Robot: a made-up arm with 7 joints. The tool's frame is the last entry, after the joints. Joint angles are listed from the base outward.
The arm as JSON. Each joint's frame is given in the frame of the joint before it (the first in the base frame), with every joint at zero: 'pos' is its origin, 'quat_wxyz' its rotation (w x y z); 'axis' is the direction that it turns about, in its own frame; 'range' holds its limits. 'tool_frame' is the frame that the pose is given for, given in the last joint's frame.
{
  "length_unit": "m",
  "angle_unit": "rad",
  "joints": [
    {
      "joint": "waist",
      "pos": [
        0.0,
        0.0,
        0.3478
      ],
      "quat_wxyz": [
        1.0,
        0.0,
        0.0,
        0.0
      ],
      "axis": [
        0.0,
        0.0,
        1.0
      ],
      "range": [
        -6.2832,
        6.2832
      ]
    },
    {
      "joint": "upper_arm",
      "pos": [
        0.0,
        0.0,
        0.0
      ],
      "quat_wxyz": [
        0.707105,
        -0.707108,
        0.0,
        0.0
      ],
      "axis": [
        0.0,
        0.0,
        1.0
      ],
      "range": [
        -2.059,
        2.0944
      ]
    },
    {
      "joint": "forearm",
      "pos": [
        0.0,
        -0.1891,
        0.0
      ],
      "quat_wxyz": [
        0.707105,
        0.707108,
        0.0,
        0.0
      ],
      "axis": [
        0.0,
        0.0,
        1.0
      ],
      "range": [
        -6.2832,
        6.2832
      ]
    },
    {
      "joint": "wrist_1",
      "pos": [
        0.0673,
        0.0,
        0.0
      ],
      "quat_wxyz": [
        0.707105,
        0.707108,
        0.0,
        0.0
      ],
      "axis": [
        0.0,
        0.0,
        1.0
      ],
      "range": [
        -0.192,
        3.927
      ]
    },
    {
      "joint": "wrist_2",
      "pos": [
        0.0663,
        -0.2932,
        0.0
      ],
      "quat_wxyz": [
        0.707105,
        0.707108,
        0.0,
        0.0
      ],
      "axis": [
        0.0,
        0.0,
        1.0
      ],
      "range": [
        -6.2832,
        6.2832
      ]
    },
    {
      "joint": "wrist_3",
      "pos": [
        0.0,
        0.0,
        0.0
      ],
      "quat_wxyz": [
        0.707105,
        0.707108,
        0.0,
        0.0
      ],
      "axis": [
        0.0,
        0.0,
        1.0
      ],
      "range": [
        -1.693,
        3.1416
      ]
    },
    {
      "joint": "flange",
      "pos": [
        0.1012,
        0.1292,
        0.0
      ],
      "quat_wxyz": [
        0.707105,
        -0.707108,
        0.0,
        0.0
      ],
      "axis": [
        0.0,
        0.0,
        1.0
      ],
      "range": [
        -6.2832,
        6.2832
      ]
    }
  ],
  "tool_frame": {
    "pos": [
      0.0,
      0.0,
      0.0
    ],
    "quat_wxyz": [
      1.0,
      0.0,
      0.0,
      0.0
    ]
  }
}
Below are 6 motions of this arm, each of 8 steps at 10 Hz.
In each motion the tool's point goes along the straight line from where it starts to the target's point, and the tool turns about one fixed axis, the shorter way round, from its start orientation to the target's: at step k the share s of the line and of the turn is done. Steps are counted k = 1, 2, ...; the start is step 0. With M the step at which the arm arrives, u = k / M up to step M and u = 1 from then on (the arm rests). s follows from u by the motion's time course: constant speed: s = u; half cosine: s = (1 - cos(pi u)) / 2; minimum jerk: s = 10 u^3 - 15 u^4 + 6 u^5.
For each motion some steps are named. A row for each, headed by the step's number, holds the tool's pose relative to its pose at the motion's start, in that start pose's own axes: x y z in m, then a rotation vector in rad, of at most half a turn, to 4 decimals.
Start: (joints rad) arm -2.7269 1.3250 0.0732 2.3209 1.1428 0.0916 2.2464
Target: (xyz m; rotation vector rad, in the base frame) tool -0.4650 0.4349 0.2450 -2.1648 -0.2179 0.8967
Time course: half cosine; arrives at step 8
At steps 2, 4, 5, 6, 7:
2: 0.0014 -0.0731 -0.0603 0.1618 0.0286 -0.0743
4: 0.0046 -0.2497 -0.2059 0.5523 0.0975 -0.2535
5: 0.0064 -0.3452 -0.2846 0.7636 0.1349 -0.3505
6: 0.0079 -0.4262 -0.3514 0.9428 0.1665 -0.4328
7: 0.0089 -0.4803 -0.3961 1.0625 0.1877 -0.4877

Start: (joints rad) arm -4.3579 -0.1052 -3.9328 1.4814 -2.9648 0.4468 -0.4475
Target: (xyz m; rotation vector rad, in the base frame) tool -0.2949 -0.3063 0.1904 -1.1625 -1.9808 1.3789
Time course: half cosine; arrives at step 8
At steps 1, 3, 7, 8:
1: 0.0111 -0.0026 -0.0076 -0.0094 0.0315 -0.0392
3: 0.0901 -0.0212 -0.0618 -0.0763 0.2557 -0.3178
7: 0.2806 -0.0659 -0.1927 -0.2378 0.7970 -0.9903
8: 0.2917 -0.0685 -0.2003 -0.2472 0.8286 -1.0295

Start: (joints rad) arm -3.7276 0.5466 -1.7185 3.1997 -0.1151 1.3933 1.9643
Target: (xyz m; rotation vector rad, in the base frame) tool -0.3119 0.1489 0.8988 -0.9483 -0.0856 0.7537
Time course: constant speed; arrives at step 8
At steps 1, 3, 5, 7, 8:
1: -0.0030 -0.0085 -0.0151 0.0240 -0.1377 0.1235
3: -0.0091 -0.0256 -0.0454 0.0720 -0.4130 0.3704
5: -0.0151 -0.0427 -0.0756 0.1200 -0.6883 0.6173
7: -0.0211 -0.0598 -0.1059 0.1680 -0.9636 0.8643
8: -0.0242 -0.0683 -0.1210 0.1920 -1.1012 0.9877

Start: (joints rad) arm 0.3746 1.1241 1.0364 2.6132 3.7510 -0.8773 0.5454
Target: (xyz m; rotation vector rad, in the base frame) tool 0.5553 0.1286 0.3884 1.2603 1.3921 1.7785
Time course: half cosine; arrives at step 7
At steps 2, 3, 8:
2: -0.0483 0.0062 -0.0607 -0.0830 -0.2226 -0.0172
3: -0.0998 0.0129 -0.1253 -0.1714 -0.4597 -0.0355
8: -0.2568 0.0331 -0.3223 -0.4409 -1.1827 -0.0913

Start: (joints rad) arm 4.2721 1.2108 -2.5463 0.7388 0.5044 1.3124 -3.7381
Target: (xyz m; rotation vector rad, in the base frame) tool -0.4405 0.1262 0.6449 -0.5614 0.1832 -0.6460
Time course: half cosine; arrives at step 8
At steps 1, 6, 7, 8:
1: -0.0035 0.0118 -0.0079 0.0795 -0.0107 -0.0193
6: -0.0793 0.2641 -0.1763 1.7834 -0.2410 -0.4325
7: -0.0893 0.2976 -0.1986 2.0099 -0.2716 -0.4874
8: -0.0929 0.3094 -0.2065 2.0894 -0.2823 -0.5067

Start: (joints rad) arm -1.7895 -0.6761 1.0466 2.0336 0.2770 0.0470 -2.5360
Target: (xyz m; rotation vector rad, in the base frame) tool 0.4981 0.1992 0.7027 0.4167 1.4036 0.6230
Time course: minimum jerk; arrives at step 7
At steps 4, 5, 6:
4: 0.1466 0.0805 -0.0133 -0.1142 0.3935 0.4326
5: 0.1984 0.1089 -0.0180 -0.1545 0.5324 0.5853
6: 0.2266 0.1244 -0.0206 -0.1765 0.6080 0.6684

